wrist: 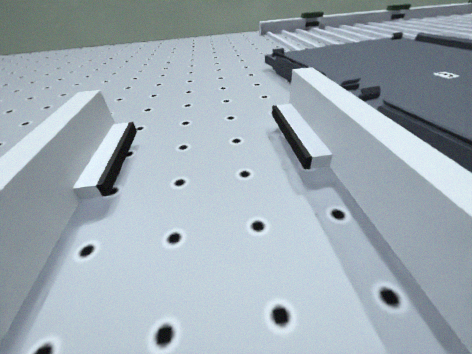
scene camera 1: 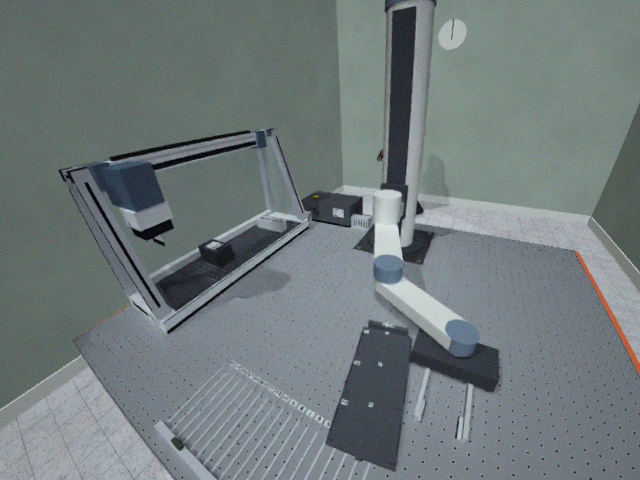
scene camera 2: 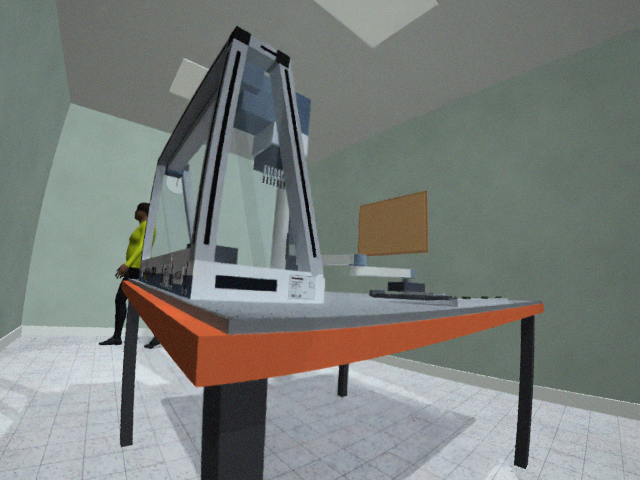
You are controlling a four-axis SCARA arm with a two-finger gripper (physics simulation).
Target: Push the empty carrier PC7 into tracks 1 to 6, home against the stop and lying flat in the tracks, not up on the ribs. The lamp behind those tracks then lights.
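Frame: origin at the arm's base, x ahead, y left, z up, level; centimetres.
Seen in the pictures: gripper, between the fingertips: [wrist: 202, 101] [scene camera 1: 438, 429] [scene camera 2: 439, 295].
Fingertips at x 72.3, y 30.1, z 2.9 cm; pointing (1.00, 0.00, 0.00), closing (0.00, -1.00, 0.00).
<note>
A point is followed by its place in that frame.
The dark flat carrier [scene camera 1: 386, 384] @(z 2.4, x 67.8, y 17.9 cm) [wrist: 365, 60] @(z 2.4, x 78.0, y 18.6 cm) [scene camera 2: 413, 295] @(z 2.8, x 72.0, y 9.6 cm) lies on the table, its front end at the near right end of the ribbed tracks [scene camera 1: 258, 413] @(z 1.5, x 87.0, y -4.2 cm) [wrist: 320, 39] @(z 1.6, x 91.4, y 15.9 cm). I cannot read its name or tell how far its front is in the tracks. A pale stop bar [scene camera 1: 195, 461] @(z 2.9, x 100.5, y -7.9 cm) [wrist: 285, 25] @(z 2.2, x 100.1, y 17.6 cm) runs behind the tracks. Its green lamps [scene camera 1: 177, 443] @(z 3.5, x 100.7, y -13.3 cm) [wrist: 312, 15] @(z 3.2, x 100.2, y 13.6 cm) [wrist: 398, 7] @(z 3.2, x 100.2, y 0.4 cm) look dark. My gripper [scene camera 1: 440, 421] @(z 2.9, x 72.3, y 30.1 cm) [wrist: 202, 101] @(z 2.9, x 72.3, y 30.1 cm) is shut with a wide gap and nothing between its fingers. It is low over the table, right of the carrier in scene camera 1.
A gantry machine [scene camera 1: 211, 147] @(z 48.4, x 39.4, y -62.3 cm) [scene camera 2: 258, 281] @(z 4.7, x 85.0, y -59.6 cm) stands at the left of the table in scene camera 1, with a small black box [scene camera 1: 217, 253] @(z 12.8, x 56.1, y -51.6 cm) inside. A dark grey box [scene camera 1: 333, 208] @(z 10.8, x -3.4, y -34.2 cm) stands behind. The arm's column [scene camera 1: 421, 129] @(z 49.6, x 2.9, y 6.9 cm) rises at the table's back. A person [scene camera 2: 135, 242] stands beyond the table.
</note>
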